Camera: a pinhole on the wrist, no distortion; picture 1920 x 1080 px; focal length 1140.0 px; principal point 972.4 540.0 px. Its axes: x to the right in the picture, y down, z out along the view. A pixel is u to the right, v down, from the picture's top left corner.
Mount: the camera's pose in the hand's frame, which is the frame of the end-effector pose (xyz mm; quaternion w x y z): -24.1 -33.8 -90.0 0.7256 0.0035 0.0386 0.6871
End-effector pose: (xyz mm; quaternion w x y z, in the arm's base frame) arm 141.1 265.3 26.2 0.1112 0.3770 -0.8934 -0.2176
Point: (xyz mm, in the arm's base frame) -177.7 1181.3 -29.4
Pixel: outside the picture
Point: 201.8 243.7 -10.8
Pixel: 476 627
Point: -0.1 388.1 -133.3
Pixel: 1349 533
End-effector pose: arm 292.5 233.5 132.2 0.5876 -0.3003 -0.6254 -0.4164
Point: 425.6 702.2 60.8
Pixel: 1823 957
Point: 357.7 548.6 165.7
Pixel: 1722 607
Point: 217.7 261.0 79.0
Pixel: 694 766
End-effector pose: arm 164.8 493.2 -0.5 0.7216 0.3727 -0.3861 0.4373
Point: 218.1 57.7 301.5
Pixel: 733 290
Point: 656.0 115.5 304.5
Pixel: outside the picture
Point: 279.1 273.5 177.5
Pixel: 565 100
